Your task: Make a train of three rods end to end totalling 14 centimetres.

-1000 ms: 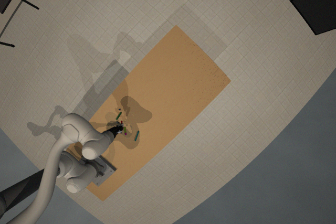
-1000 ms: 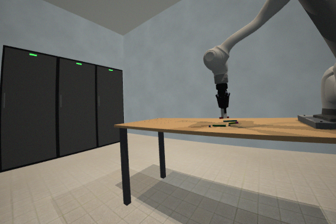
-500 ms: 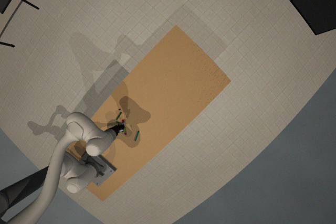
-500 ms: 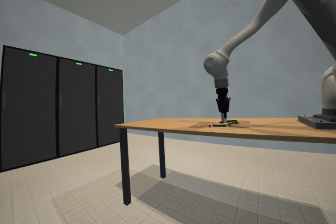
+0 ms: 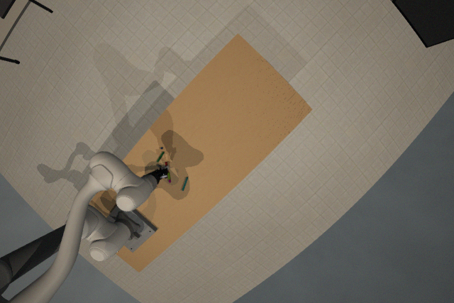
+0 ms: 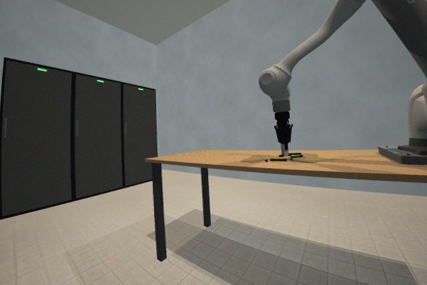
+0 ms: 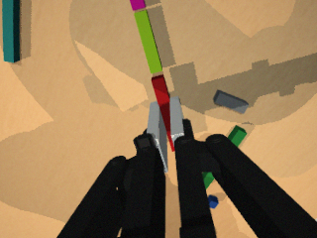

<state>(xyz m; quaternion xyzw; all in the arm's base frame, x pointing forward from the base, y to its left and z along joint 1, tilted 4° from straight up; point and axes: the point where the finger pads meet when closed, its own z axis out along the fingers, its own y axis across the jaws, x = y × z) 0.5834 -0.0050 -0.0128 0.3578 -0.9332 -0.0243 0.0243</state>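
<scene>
The grey rod lies 30 mm behind my hand, 50 mm to the left of it and 40 mm below it. The rest, counted from my hand: red rod: 30 mm below; then lime rod: 50 mm behind, 40 mm to the right, 40 mm below; then green rod: 30 mm ahead, 70 mm to the left, 40 mm below.
</scene>
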